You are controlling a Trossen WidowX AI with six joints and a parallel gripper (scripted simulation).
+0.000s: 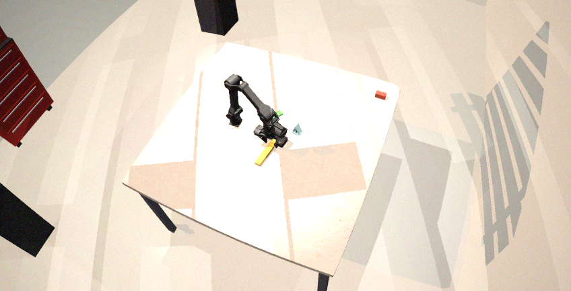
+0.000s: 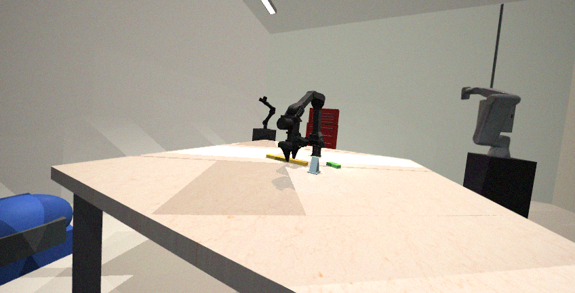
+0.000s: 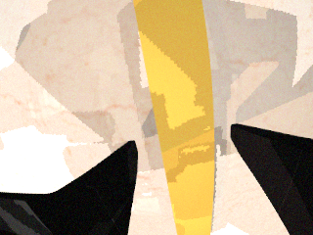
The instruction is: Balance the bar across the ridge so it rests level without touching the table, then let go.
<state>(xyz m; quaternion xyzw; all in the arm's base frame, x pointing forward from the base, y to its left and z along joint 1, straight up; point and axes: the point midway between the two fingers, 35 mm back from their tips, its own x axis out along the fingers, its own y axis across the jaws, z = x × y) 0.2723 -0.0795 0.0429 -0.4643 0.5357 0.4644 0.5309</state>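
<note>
Now: gripper tip 30 mm to the left of the yellow bar. From my gripper tip the other things lie so: red block (580 mm to the left, 470 mm ahead, 10 mm above); then green block (210 mm to the left, 70 mm behind).
</note>
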